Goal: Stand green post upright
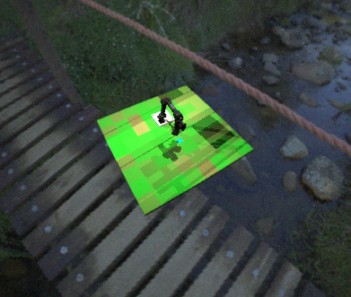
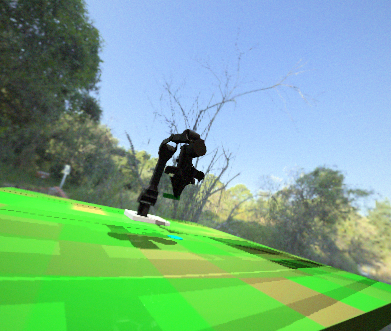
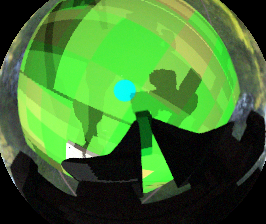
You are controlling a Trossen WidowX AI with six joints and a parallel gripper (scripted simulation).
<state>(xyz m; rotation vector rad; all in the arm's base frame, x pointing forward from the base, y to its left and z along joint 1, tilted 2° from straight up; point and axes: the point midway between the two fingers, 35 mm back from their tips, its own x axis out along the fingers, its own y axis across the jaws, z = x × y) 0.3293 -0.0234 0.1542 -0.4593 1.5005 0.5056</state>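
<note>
Now: gripper tip 1 cm short of the cyan circle, 3 cm to the right of it and 14 cm above it. Also, from my gripper tip: green post: 2 cm behind, 1 cm to the right.
</note>
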